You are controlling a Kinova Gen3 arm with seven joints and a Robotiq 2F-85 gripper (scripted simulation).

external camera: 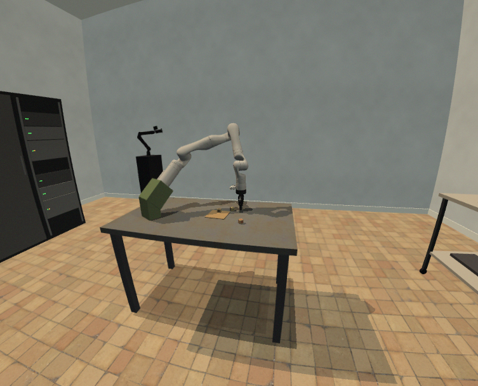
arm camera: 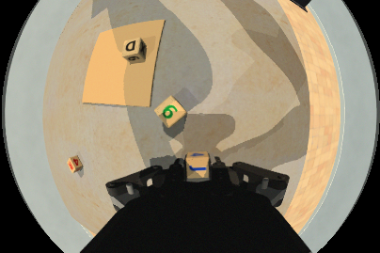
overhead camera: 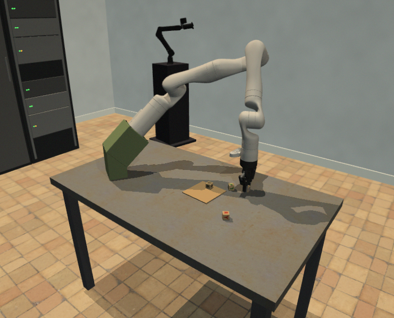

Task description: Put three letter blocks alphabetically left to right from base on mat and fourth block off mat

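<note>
The tan mat lies 150 mm to the right of my hand, 110 mm behind it and 20 mm below it.
</note>
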